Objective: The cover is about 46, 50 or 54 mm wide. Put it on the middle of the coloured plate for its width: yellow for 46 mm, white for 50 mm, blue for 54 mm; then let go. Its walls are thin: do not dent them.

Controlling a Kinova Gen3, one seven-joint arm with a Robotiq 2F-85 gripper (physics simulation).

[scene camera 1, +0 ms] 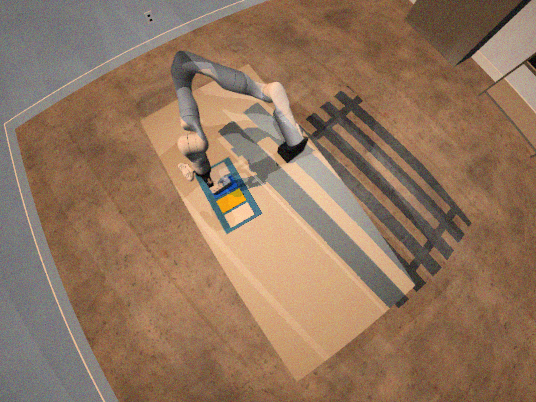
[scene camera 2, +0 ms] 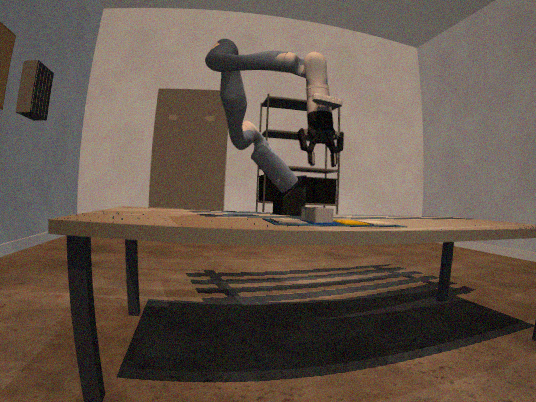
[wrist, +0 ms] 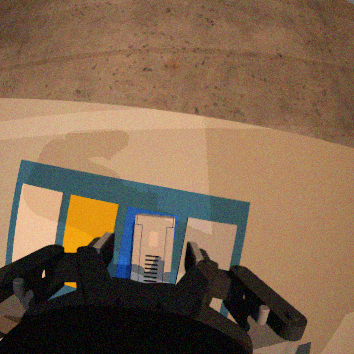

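Seen in the pictures: gripper, fingertip midpoint: [scene camera 1: 207,181] [scene camera 2: 323,166] [wrist: 149,248]; arm's base, origin of the base link: [scene camera 1: 294,141] [scene camera 2: 289,185].
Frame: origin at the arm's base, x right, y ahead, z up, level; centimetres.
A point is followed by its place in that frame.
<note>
The pale grey cover [scene camera 1: 223,182] @[x 0.3, y 45.2, z -7.6 cm] [scene camera 2: 318,215] @[x 1.8, y 53.7, z -9.6 cm] [wrist: 154,239] @[x 0.6, y 50.5, z -7.5 cm] stands upright on the blue plate [scene camera 1: 231,190] [wrist: 128,235]. In the wrist view a wider blue strip shows along its left side than along its right. Its near end is hidden by the gripper, and no dent shows. My gripper [scene camera 2: 323,164] @[x 0.5, y 52.1, z 4.2 cm] [wrist: 149,248] @[x 0.5, y 52.1, z 4.2 cm] is open and empty, well above the cover, with one finger to each side of it in the wrist view. The yellow plate [scene camera 1: 231,200] @[x -10.0, y 46.1, z -11.5 cm] [scene camera 2: 351,222] @[x -8.9, y 51.9, z -11.4 cm] [wrist: 92,220] @[x -9.6, y 50.4, z -11.5 cm] is beside the blue one.
The plates lie in a teal-bordered board [scene camera 1: 254,203] @[x -17.8, y 35.4, z -12.0 cm] [wrist: 150,192] @[x -1.6, y 56.6, z -12.0 cm]. Two pale fields [wrist: 40,215] @[x -18.8, y 48.9, z -11.6 cm] [wrist: 210,245] @[x 9.3, y 50.4, z -11.5 cm] lie at its ends; which is the white plate I cannot tell. The table edge is near the board. A shelf rack [scene camera 2: 285,103] stands behind the table.
</note>
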